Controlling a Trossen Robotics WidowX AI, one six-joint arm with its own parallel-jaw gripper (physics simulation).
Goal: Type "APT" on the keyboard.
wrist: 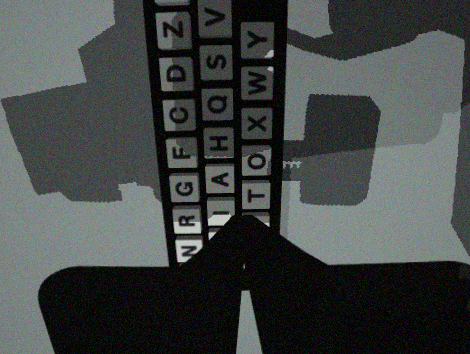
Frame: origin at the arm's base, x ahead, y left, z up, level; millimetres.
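Seen in the pictures: gripper, fingertip midpoint: (242,225).
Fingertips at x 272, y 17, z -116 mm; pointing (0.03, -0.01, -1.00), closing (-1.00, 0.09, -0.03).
A point is followed by its place in that frame.
The black keyboard (260,10) @[x 257, y -73, z -150 mm] runs from the top of the wrist view down to the fingertips, its letters turned sideways. The A key (220,179) @[x 282, y 5, z -145 mm] is in the middle row and the T key (256,195) @[x 264, y 15, z -145 mm] in the right row, both uncovered. The P key does not show. My gripper (242,225) @[x 272, y 17, z -116 mm] is shut and empty. Its tips appear just below the T key in the view, over the lower part of the keyboard. They partly hide the I key (219,207) @[x 284, y 20, z -145 mm] and a key below T. Whether the tips touch a key cannot be told.
The G key (184,188) @[x 301, y 8, z -145 mm], R key (187,220) @[x 302, y 27, z -145 mm] and N key (189,251) @[x 304, y 46, z -145 mm] are in the left row. The O key (257,160) @[x 262, y -4, z -145 mm] and H key (219,143) @[x 281, y -14, z -145 mm] lie above T and A. Dark shadows fall on the grey surface (80,235) @[x 377, y 41, z -162 mm] on both sides of the keyboard.
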